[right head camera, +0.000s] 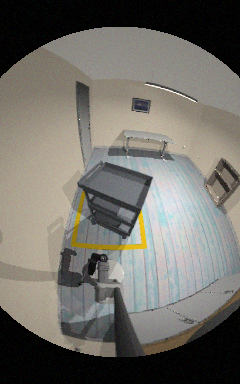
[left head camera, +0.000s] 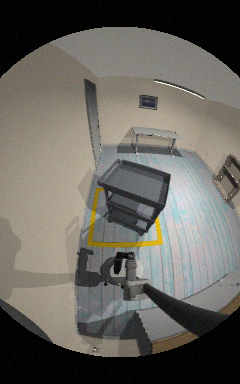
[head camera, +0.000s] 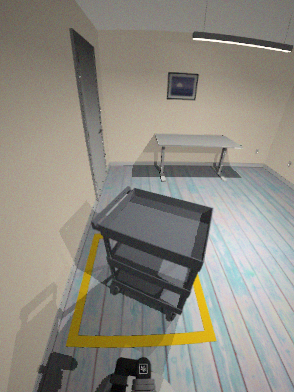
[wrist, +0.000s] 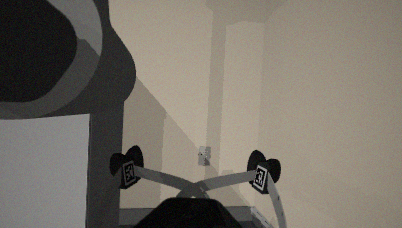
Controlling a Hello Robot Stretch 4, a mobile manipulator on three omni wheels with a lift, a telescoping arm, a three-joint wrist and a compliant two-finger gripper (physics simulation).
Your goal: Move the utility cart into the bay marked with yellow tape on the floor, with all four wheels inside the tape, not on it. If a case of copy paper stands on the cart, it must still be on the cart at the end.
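Places are measured from the robot's base along level axes (x ahead, y left, z up), in metres.
Pixels of known places: gripper, fingertip midpoint: (right head camera: 87, 288) (left head camera: 113, 287) (wrist: 195, 162).
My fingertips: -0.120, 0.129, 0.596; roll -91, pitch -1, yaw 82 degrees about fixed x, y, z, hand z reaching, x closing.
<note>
For each thing: its middle in the pictures, then the offset to it from my fingertips, as dx, dy, dz. "spot": a spot on its surface instead. Level surfaces: height alone.
- dark grey utility cart, surface spot: (head camera: 155, 222) (left head camera: 136, 180) spot: +1.003, -0.214, +0.170
- yellow tape, surface spot: (head camera: 140, 341) (left head camera: 124, 244) spot: +0.512, -0.110, -0.623
- table, its level: dz +0.097
The dark grey utility cart (head camera: 155, 222) (left head camera: 136, 182) (right head camera: 116, 187) stands upright and turned at an angle over the bay of yellow tape (head camera: 140, 341) (left head camera: 125, 245) (right head camera: 110, 247). Its handle is on the left. Two near wheels show on the floor inside the tape, well back from the near strip. The far wheels and the far tape strip are hidden behind the cart. No case of copy paper shows on the top tray. My gripper (wrist: 195, 162) is open, with nothing between its fingertips, and is nearer the camera than the bay's near strip, apart from the cart.
The wall (head camera: 35, 200) runs close along the bay's left side, with a door (head camera: 90, 110) farther back. A table (head camera: 200, 141) stands at the far wall. A shelf unit (left head camera: 220, 193) stands at the right. A white cabinet (left head camera: 175, 320) (right head camera: 165, 320) is close at the lower right.
</note>
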